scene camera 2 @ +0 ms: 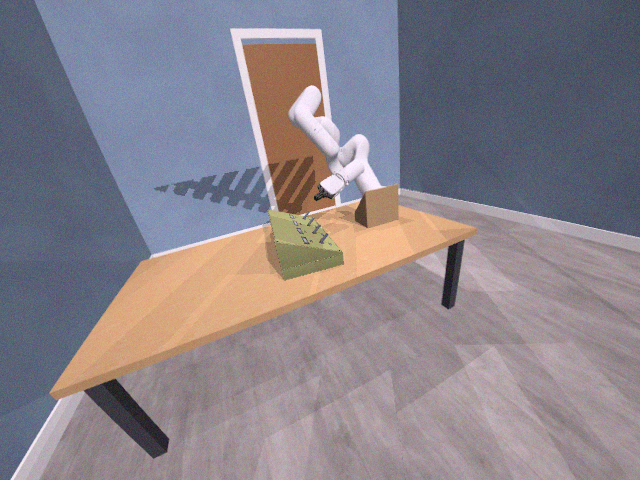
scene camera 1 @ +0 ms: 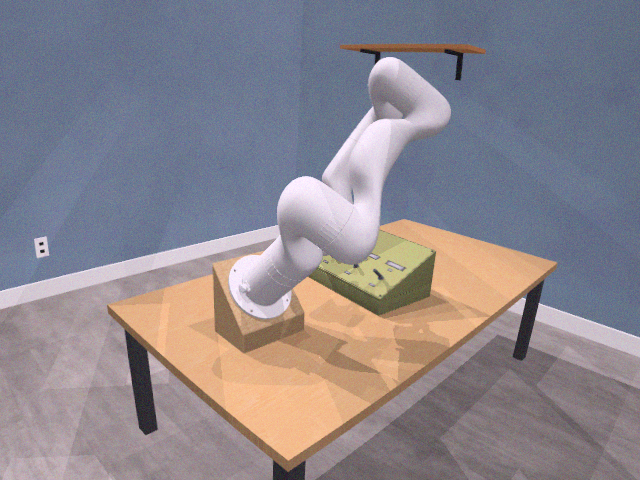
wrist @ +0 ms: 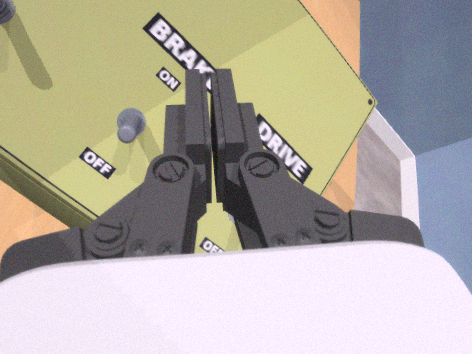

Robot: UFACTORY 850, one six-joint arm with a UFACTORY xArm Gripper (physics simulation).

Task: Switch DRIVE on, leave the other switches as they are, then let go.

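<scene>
The green sloped switch panel (scene camera 1: 413,249) (scene camera 2: 310,258) (wrist: 320,75) stands on the table. In the wrist view the DRIVE label (wrist: 284,148) is right of the fingers, and an OFF label (wrist: 212,245) shows between the finger linkages. The DRIVE lever does not show there; the gripper covers that area. The grey BRAKE lever (wrist: 130,125) stands left of the fingers, between its ON label (wrist: 168,79) and OFF label (wrist: 97,162). My gripper (scene camera 2: 316,197) (wrist: 207,101) is shut and empty, above the panel's arm-side end, apart from it in scene camera 2. The arm hides it in scene camera 1.
Another lever (wrist: 6,11) shows at the wrist view's top left corner. More levers stand in a row in scene camera 2, including one at the near end (scene camera 2: 324,238). The wooden table (scene camera 1: 248,397) (scene camera 2: 206,310) carries the arm's wedge-shaped base block (scene camera 1: 268,333) (scene camera 2: 382,206).
</scene>
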